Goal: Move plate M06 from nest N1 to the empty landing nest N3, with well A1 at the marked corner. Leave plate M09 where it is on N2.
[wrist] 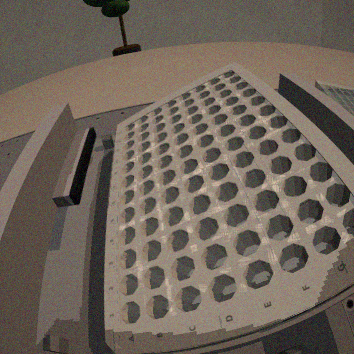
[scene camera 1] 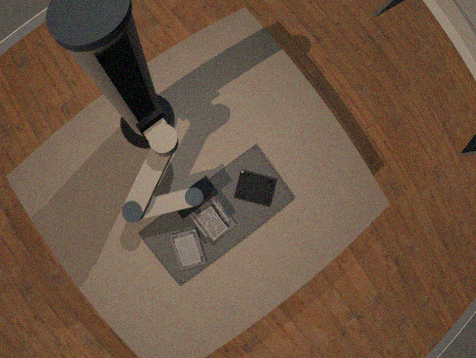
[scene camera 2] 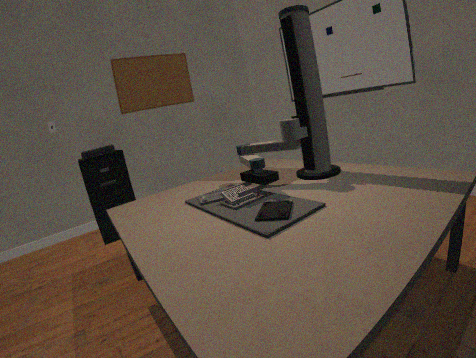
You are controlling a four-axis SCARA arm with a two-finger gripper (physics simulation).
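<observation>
A white well plate, likely M06 (label unreadable) (scene camera 1: 215,223) (scene camera 2: 239,193) (wrist: 200,190), is at the middle nest; it looks tilted and slightly askew, with a gap beside its column A side in the wrist view. My gripper (scene camera 1: 214,221) (wrist: 179,99) has its fingers on either side of it, open, with nothing clamped. The dark gripper body (scene camera 2: 259,176) is behind the plate. The dark empty nest, likely N3 (scene camera 1: 256,187) (scene camera 2: 274,210), has a pale spot at one corner. A paler plate, likely M09 (scene camera 1: 188,248) (scene camera 2: 212,199) (wrist: 341,96), sits in the end nest. How the tilted plate is supported is hidden.
The nests stand on a grey board (scene camera 1: 182,278) (scene camera 2: 267,233) on the beige table (scene camera 1: 300,240) (scene camera 2: 290,280). The arm's column (scene camera 1: 125,70) (scene camera 2: 312,95) stands behind the board. A small block (wrist: 75,172) stands between the left finger and the plate.
</observation>
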